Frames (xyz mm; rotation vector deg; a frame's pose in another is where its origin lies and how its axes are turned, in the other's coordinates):
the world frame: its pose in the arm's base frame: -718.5 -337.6 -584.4 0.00 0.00 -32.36
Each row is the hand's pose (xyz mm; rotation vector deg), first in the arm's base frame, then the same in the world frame.
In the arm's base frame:
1: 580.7 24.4 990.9 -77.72 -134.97 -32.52
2: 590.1 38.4 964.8 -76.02 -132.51 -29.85
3: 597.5 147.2 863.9 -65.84 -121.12 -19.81
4: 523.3 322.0 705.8 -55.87 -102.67 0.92
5: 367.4 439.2 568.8 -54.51 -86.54 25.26
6: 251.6 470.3 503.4 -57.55 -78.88 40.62
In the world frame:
1: 903.7 1001.2 1575.3 -36.08 -147.38 -22.46
2: 904.1 1018.0 1549.2 -35.26 -145.07 -18.87
3: 852.1 1113.9 1448.3 -29.15 -133.17 -4.57
4: 695.9 1221.8 1290.2 -25.29 -115.29 21.09
5: 501.5 1237.4 1153.2 -29.16 -101.53 48.17
6: 387.0 1201.7 1087.8 -34.87 -96.14 64.22

